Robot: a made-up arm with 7 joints. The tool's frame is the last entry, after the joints.
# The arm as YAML. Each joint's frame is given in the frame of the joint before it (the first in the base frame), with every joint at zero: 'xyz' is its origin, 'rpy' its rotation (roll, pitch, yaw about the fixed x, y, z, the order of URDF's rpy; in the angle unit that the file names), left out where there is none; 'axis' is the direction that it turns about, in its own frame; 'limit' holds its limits. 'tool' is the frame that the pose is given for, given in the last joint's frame.
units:
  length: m
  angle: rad
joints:
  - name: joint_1
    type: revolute
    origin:
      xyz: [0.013, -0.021, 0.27]
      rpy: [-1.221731, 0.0, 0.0]
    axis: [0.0, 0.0, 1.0]
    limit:
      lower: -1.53
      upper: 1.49
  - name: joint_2
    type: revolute
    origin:
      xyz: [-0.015, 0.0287, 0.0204]
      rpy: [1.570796, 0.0, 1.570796]
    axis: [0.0, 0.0, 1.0]
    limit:
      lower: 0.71
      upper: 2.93
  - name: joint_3
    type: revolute
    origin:
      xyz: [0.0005, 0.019, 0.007]
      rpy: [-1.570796, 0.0, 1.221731]
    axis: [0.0, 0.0, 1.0]
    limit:
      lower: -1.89
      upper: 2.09
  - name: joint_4
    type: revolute
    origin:
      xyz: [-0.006, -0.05, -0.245]
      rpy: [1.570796, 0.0, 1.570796]
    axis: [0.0, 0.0, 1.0]
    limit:
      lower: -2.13
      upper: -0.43
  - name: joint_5
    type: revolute
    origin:
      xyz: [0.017, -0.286, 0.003]
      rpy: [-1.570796, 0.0, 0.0]
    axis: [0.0, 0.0, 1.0]
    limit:
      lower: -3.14
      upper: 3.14
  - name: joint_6
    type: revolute
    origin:
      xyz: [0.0, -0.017, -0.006]
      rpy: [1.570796, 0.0, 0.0]
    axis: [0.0, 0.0, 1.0]
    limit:
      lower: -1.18
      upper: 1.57
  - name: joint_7
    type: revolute
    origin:
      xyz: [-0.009, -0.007, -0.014]
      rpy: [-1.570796, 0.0, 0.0]
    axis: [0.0, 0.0, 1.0]
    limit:
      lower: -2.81
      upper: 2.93
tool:
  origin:
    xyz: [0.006, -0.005, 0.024]
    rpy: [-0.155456, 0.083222, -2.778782]
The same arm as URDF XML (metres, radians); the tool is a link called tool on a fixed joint. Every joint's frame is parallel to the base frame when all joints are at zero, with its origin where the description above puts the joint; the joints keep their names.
<robot name="arm">
  <joint name="joint_1" type="revolute">
    <parent link="base_link"/>
    <child link="link1"/>
    <origin xyz="0.013 -0.021 0.27" rpy="0 0 0"/>
    <axis xyz="0 0.9397 0.342"/>
    <limit lower="-1.53" upper="1.49"/>
  </joint>
  <joint name="joint_2" type="revolute">
    <parent link="link1"/>
    <child link="link2"/>
    <origin xyz="-0.015 0.029 -0.02" rpy="0 0 0"/>
    <axis xyz="1 0 0"/>
    <limit lower="0.71" upper="2.93"/>
  </joint>
  <joint name="joint_3" type="revolute">
    <parent link="link2"/>
    <child link="link3"/>
    <origin xyz="0.007 0.018 0.006" rpy="0 0 0"/>
    <axis xyz="0 0 1"/>
    <limit lower="-1.89" upper="2.09"/>
  </joint>
  <joint name="joint_4" type="revolute">
    <parent link="link3"/>
    <child link="link4"/>
    <origin xyz="0.05 -0.006 -0.245" rpy="0 0 0"/>
    <axis xyz="0 1 0"/>
    <limit lower="-2.13" upper="-0.43"/>
  </joint>
  <joint name="joint_5" type="revolute">
    <parent link="link4"/>
    <child link="link5"/>
    <origin xyz="-0.017 0.003 -0.286" rpy="0 0 0"/>
    <axis xyz="0 0 1"/>
    <limit lower="-3.14" upper="3.14"/>
  </joint>
  <joint name="joint_6" type="revolute">
    <parent link="link5"/>
    <child link="link6"/>
    <origin xyz="0 0.017 -0.006" rpy="0 0 0"/>
    <axis xyz="0 1 0"/>
    <limit lower="-1.18" upper="1.57"/>
  </joint>
  <joint name="joint_7" type="revolute">
    <parent link="link6"/>
    <child link="link7"/>
    <origin xyz="0.009 -0.014 -0.007" rpy="0 0 0"/>
    <axis xyz="0 0 1"/>
    <limit lower="-2.81" upper="2.93"/>
  </joint>
  <joint name="tool_joint" type="fixed">
    <parent link="link7"/>
    <child link="tool"/>
    <origin xyz="-0.006 0.005 0.024" rpy="-0.1555 0.0832 0.3628"/>
  </joint>
  <link name="base_link"/>
  <link name="link1"/>
  <link name="link2"/>
  <link name="link3"/>
  <link name="link4"/>
  <link name="link5"/>
  <link name="link6"/>
  <link name="link7"/>
  <link name="tool"/>
</robot>

